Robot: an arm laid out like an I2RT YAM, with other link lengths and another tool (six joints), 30 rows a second.
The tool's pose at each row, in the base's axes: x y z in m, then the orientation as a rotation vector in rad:
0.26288 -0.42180 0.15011 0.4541 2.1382 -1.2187
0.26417 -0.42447 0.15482 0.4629 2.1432 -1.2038
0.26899 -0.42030 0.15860 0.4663 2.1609 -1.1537
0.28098 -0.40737 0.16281 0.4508 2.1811 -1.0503
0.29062 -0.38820 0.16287 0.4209 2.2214 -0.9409
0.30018 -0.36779 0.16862 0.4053 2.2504 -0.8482
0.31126 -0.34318 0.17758 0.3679 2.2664 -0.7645
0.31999 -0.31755 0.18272 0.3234 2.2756 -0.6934
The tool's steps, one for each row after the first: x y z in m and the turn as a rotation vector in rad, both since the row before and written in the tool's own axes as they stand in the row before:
-0.00408 -0.00366 0.00098 -0.0090 0.0054 0.0088
-0.00612 0.00254 -0.00332 -0.0374 0.0070 0.0146
-0.01151 0.01142 -0.00811 -0.0800 -0.0067 0.0236
-0.00658 0.01716 -0.01108 -0.0922 0.0067 0.0078
-0.01024 0.01608 -0.01333 -0.0743 0.0081 0.0132
-0.01305 0.01954 -0.01602 -0.0724 -0.0079 0.0001
-0.00877 0.02197 -0.01414 -0.0648 -0.0129 -0.0074

